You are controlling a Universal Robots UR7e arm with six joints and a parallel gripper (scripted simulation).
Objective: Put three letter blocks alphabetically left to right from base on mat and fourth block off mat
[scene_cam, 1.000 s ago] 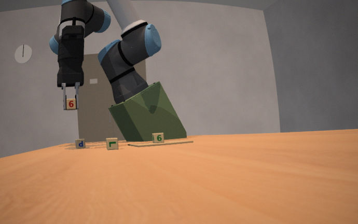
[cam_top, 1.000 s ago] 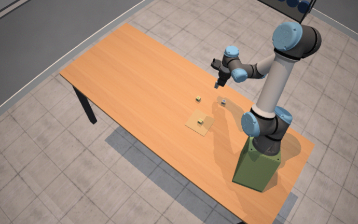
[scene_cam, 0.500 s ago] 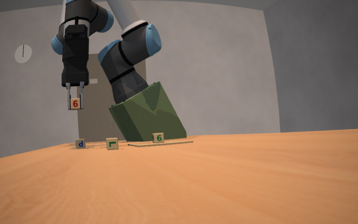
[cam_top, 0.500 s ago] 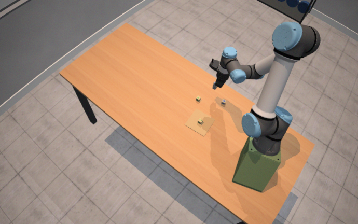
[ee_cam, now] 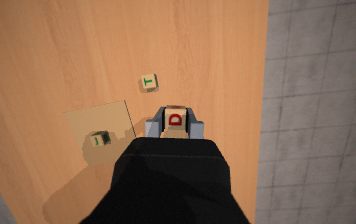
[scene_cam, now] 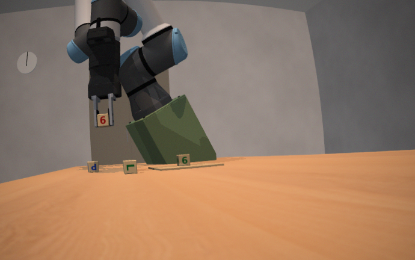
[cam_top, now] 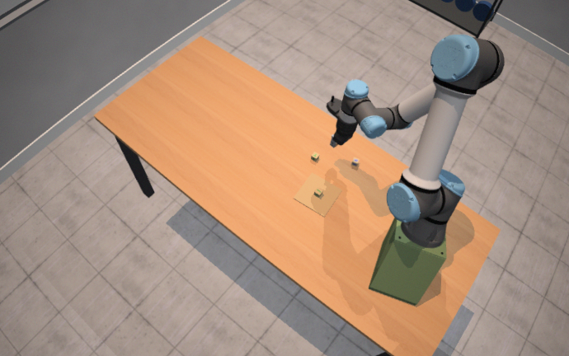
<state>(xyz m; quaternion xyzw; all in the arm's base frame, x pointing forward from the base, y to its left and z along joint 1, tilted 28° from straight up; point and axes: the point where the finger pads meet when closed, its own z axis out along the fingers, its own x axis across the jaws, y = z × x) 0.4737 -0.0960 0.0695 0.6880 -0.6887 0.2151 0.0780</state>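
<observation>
My hand is 170 mm to the right of the thin tan mat, 110 mm above it and 80 mm past it. From my hand the other things lie so: red D block: 10 mm below; blue-marked block: 100 mm below, 90 mm behind, 50 mm to the right.
</observation>
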